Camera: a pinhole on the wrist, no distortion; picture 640 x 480 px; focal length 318.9 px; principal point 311.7 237.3 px. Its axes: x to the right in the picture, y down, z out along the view. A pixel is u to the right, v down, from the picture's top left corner.
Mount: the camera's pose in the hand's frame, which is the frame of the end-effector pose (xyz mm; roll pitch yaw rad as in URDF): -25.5 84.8 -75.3 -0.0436 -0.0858 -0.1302
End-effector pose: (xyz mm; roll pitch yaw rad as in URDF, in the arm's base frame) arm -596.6 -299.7 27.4 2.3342 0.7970 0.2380
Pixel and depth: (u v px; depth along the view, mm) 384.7 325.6 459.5
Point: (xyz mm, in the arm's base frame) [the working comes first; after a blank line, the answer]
In the camera's frame: 105.2 127.2 459.5

-528.4 -727.8 -88.9
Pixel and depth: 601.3 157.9 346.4
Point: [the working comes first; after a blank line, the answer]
In the camera's frame: 314.6 -86.2 346.4

-537.4 -492.5 -305.2
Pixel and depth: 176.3 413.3 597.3
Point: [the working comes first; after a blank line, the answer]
In the camera's frame: -253.6 329.6 597.3

-619.3 -1003.4 234.3
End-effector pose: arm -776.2 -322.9 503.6 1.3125 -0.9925 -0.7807
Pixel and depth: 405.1 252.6 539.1
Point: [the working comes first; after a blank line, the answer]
In the camera's frame: 157.9 25.9 539.1

-1182.3 -522.4 709.2
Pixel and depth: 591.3 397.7 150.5
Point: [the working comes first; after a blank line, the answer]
In the camera's frame: 132.0 75.7 150.5

-864.5 -293.5 681.1
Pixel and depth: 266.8 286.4 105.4
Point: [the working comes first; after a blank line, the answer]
In the camera's frame: -14.8 16.2 105.4

-860.1 -238.4 526.0
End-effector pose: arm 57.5 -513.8 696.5 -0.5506 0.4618 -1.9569
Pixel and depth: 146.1 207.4 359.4
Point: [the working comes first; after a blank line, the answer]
In the camera's frame: -186.6 -33.7 359.4

314.3 -469.4 964.6
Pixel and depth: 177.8 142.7 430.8
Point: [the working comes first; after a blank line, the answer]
In the camera's frame: -180.9 -127.8 430.8

265.4 -491.1 1070.0
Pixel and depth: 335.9 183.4 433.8
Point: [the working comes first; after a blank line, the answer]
In the camera's frame: 32.9 -73.3 433.8

221.5 -685.2 974.8
